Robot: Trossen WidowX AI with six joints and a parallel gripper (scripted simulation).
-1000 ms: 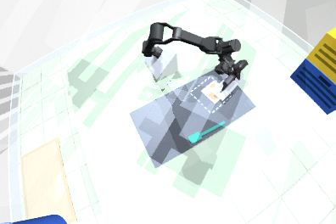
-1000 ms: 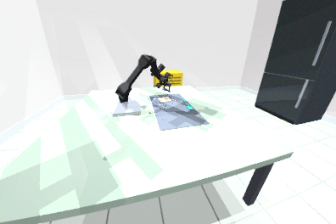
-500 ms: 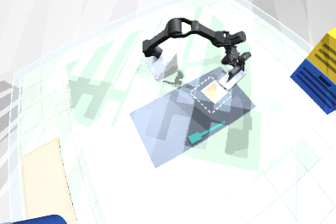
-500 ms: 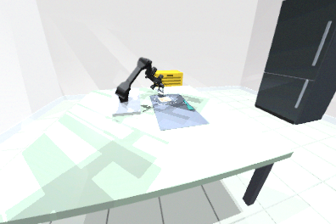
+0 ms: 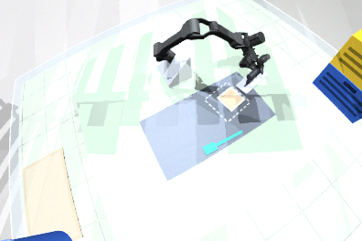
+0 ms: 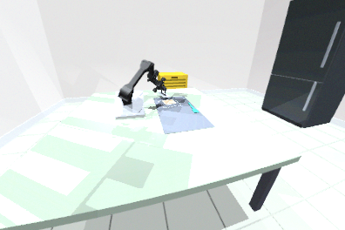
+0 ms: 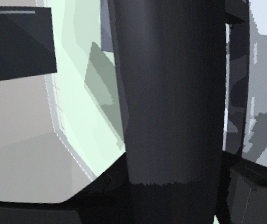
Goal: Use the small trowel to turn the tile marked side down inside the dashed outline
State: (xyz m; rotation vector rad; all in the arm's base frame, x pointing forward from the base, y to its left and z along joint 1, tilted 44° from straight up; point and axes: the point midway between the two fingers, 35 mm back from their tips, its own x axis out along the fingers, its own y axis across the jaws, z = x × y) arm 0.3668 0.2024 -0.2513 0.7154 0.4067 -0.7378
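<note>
The teal trowel is 400 mm to the right of my gripper tip, 140 mm ahead of it and 80 mm below it. From my gripper tip the other things lie so: mat (360 mm to the right, 100 mm below); then white tile (190 mm to the right, 80 mm below, 10 mm behind).
</note>
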